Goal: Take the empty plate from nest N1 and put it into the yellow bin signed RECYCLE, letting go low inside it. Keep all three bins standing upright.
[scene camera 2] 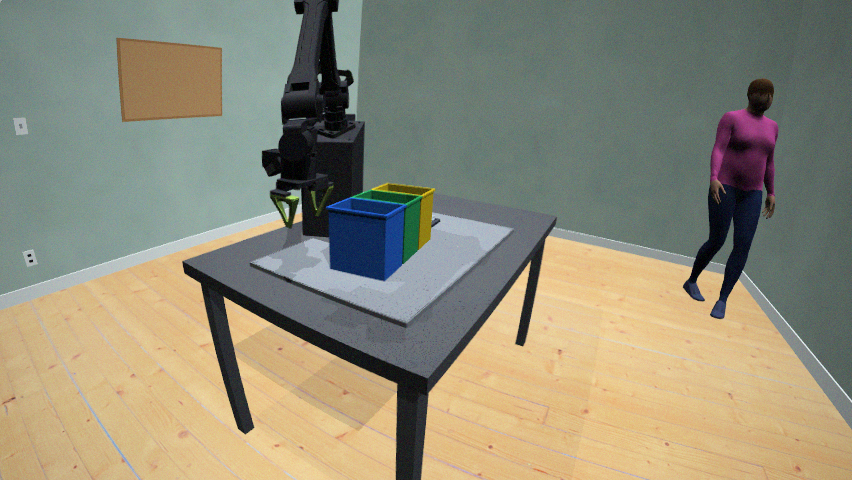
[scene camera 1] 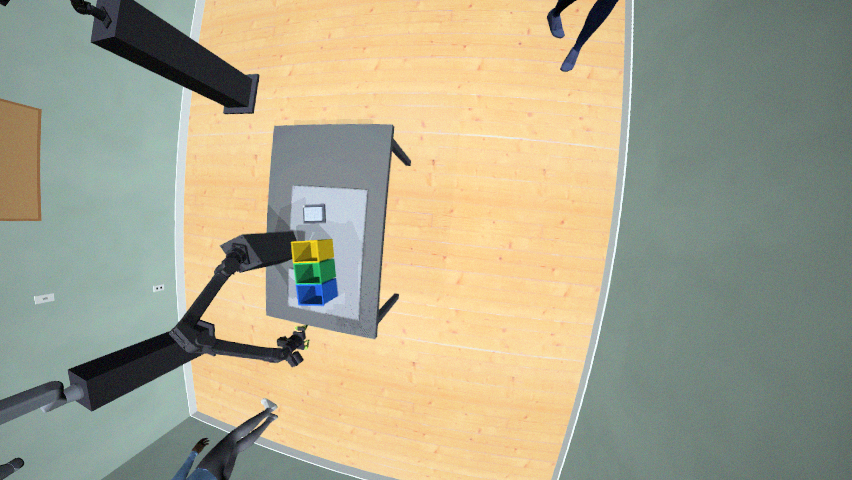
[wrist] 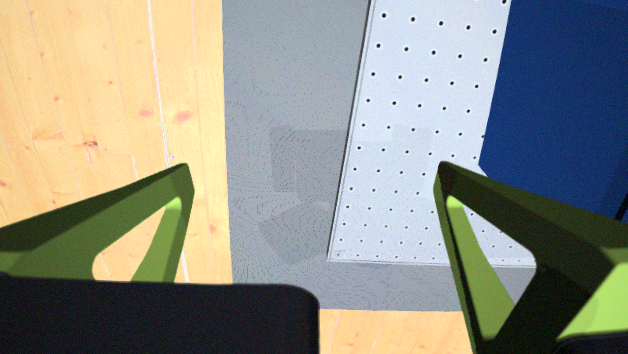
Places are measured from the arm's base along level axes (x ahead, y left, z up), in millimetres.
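Where they show: gripper, fingertip midpoint: [scene camera 2: 303, 221] [scene camera 1: 308, 332] [wrist: 313, 175]; arm's base, origin of the base link: [scene camera 2: 336, 130] [scene camera 1: 241, 253].
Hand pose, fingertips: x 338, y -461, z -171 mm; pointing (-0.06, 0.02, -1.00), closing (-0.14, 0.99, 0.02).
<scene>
Each offset is from my fingertips to the top centre of the thing. Level surfaces: height alone.
My gripper [scene camera 1: 306, 335] [scene camera 2: 304, 220] [wrist: 313, 175] is open and empty, pointing down above the table's end, beside the blue bin. A dark-rimmed nest holding a light, flat plate @[136 mm back, 713 mm left, 166 mm down] [scene camera 1: 314, 213] lies beyond the yellow bin in scene camera 1; no N1 label is readable. In scene camera 2 the nest @[136 mm back, 713 mm left, 177 mm down] [scene camera 2: 436, 221] is mostly hidden behind the bins. The yellow bin @[59 mm back, 493 mm left, 12 mm down] [scene camera 1: 325, 250] [scene camera 2: 425, 217], green bin @[34 mm back, 365 mm left, 12 mm down] [scene camera 1: 327, 271] [scene camera 2: 411, 232] and blue bin @[8 mm back, 237 mm left, 12 mm down] [scene camera 1: 331, 290] [scene camera 2: 363, 244] [wrist: 555, 100] stand upright in a row. The RECYCLE sign is not readable.
The bins stand on a perforated light board @[192 mm down] [scene camera 1: 351, 250] [scene camera 2: 465, 238] [wrist: 410, 91] on the dark table @[205 mm down] [scene camera 1: 330, 155] [scene camera 2: 238, 274] [wrist: 295, 50]. The arm's black pedestal [scene camera 2: 342, 172] stands behind the table. A person [scene camera 2: 745, 149] stands beyond the table.
</scene>
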